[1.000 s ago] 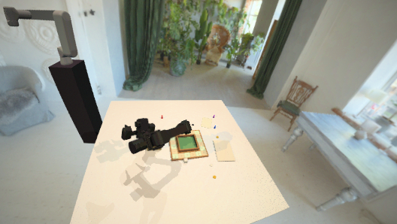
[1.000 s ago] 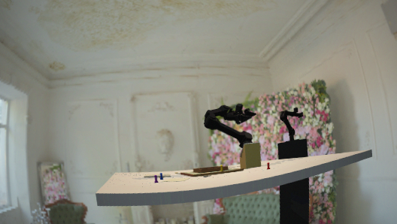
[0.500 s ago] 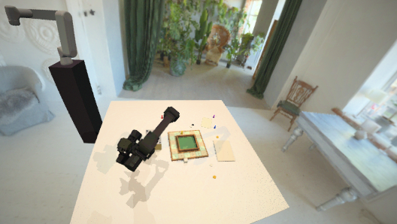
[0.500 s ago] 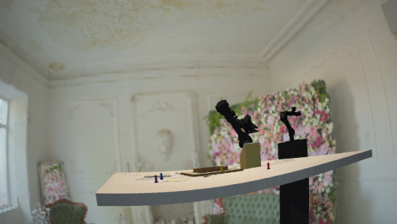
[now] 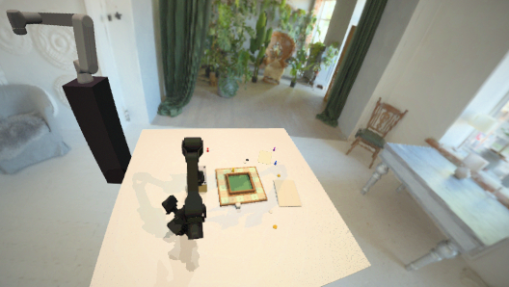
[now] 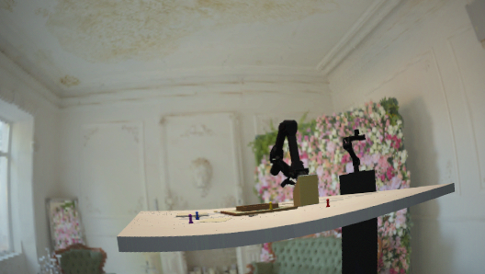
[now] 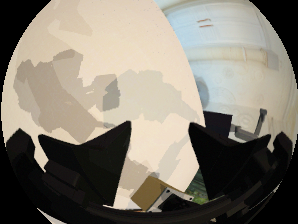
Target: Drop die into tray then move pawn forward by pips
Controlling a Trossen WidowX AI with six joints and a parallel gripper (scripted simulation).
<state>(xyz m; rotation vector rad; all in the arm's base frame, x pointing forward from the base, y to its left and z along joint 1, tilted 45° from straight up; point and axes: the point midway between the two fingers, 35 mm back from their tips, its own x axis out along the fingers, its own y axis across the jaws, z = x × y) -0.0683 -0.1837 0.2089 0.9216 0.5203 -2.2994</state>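
The white die lies 33 cm ahead of my gripper tip, 14 cm to the left of it and 11 cm below it. From my gripper tip the other things lie so: yellow pawn: 41 cm to the left, 32 cm ahead, 9 cm below; red pawn: 62 cm to the left, 14 cm ahead, 10 cm below; green dice tray: 36 cm ahead, 30 cm to the left, 11 cm below.
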